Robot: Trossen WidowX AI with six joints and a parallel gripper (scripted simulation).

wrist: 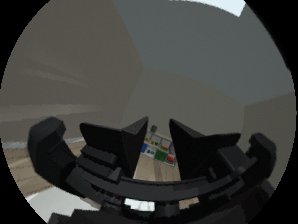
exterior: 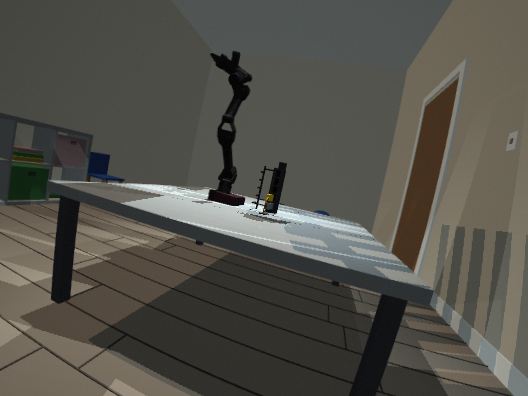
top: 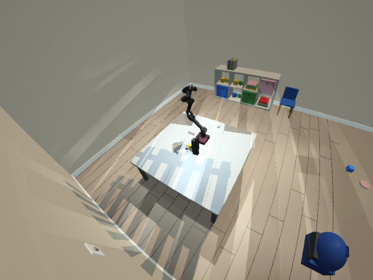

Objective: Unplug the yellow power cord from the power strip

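Now: the yellow plug 390 mm ahead of my gripper tip, 220 mm to the left of it and 630 mm below it.
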